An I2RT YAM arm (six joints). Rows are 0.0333 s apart.
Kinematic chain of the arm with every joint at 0, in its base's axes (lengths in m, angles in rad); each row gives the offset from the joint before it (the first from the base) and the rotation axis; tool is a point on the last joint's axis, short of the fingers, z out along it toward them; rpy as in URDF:
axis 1: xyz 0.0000 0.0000 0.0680 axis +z
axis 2: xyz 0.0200 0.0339 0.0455 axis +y
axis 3: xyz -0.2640 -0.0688 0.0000 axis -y
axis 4: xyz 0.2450 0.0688 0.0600 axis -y
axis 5: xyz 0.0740 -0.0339 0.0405 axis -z
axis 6: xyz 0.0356 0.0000 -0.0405 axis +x
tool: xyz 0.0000 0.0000 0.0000 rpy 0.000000 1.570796 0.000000
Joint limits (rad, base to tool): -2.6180..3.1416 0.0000..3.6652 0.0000..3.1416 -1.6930..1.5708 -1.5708..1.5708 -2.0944..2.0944
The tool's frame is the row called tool.
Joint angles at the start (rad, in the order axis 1, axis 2, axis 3, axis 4, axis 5, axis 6):
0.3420 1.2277 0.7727 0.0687 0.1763 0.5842
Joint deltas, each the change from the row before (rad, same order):
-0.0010 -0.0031 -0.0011 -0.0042 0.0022 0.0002
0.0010 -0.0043 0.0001 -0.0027 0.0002 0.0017
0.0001 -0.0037 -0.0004 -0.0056 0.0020 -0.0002
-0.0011 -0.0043 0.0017 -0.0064 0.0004 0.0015
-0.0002 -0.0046 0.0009 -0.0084 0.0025 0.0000
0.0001 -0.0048 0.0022 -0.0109 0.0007 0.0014
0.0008 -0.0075 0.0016 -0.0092 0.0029 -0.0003
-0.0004 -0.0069 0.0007 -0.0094 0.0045 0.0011
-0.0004 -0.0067 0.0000 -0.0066 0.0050 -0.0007
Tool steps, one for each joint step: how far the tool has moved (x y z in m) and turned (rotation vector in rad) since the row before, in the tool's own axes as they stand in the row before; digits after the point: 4 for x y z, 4 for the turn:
0.0000 -0.0006 -0.0006 0.0038 0.0001 0.0002
-0.0004 0.0004 -0.0011 -0.0016 -0.0010 0.0016
0.0000 -0.0002 -0.0009 0.0028 0.0008 -0.0006
-0.0008 -0.0001 -0.0010 0.0014 -0.0004 0.0018
-0.0004 -0.0002 -0.0011 0.0038 0.0009 -0.0005
-0.0005 0.0000 -0.0013 0.0026 0.0028 0.0006
-0.0008 0.0003 -0.0019 0.0018 -0.0012 -0.0006
-0.0007 -0.0003 -0.0017 0.0050 -0.0012 0.0009
-0.0007 -0.0003 -0.0016 0.0044 -0.0030 -0.0005

